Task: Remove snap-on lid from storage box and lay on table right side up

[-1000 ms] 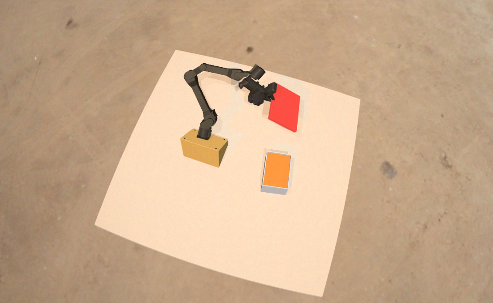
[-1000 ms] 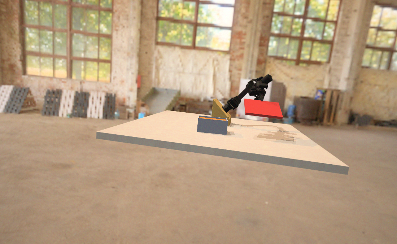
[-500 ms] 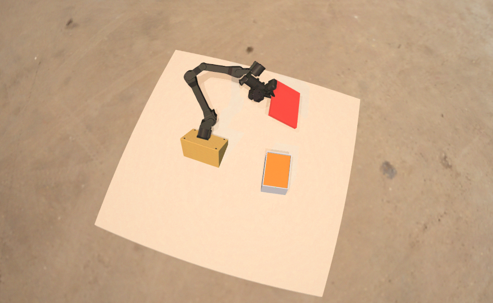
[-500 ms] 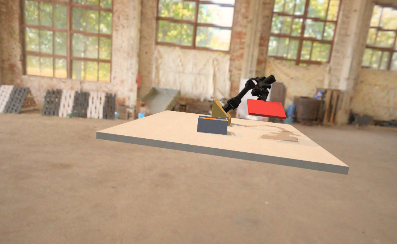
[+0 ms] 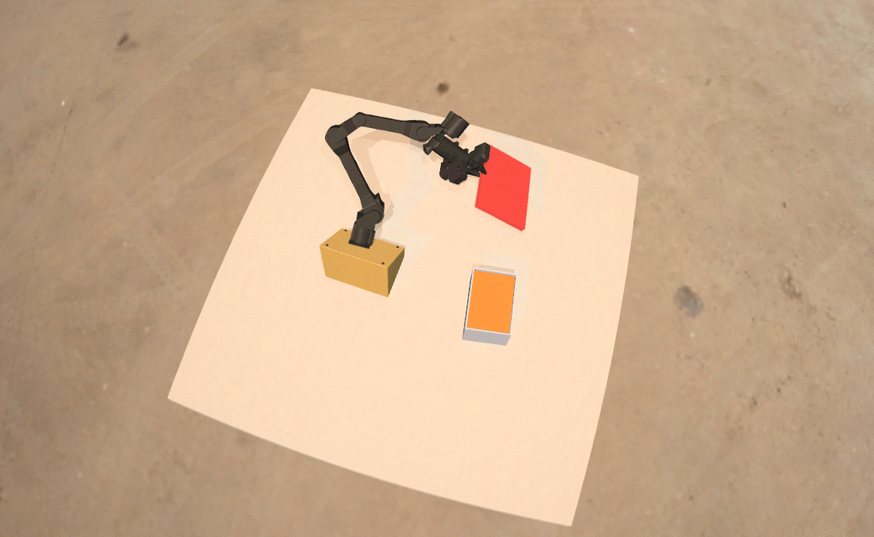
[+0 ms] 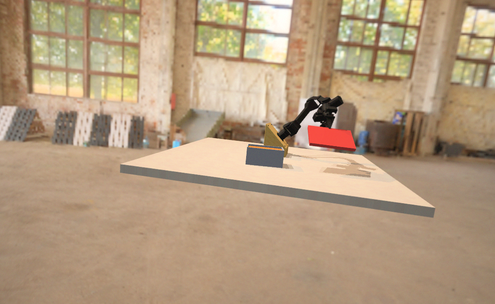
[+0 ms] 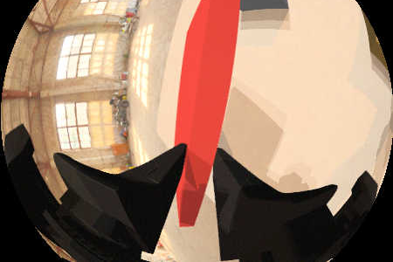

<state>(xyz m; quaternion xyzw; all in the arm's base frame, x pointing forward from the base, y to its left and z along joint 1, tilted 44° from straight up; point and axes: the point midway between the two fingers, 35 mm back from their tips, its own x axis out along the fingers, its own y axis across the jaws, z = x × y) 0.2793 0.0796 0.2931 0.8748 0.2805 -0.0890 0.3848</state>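
The red lid is 70 mm ahead of my gripper tip and 30 mm below it. Round my gripper tip: grey storage box (100 mm ahead, 350 mm to the right, 170 mm below).
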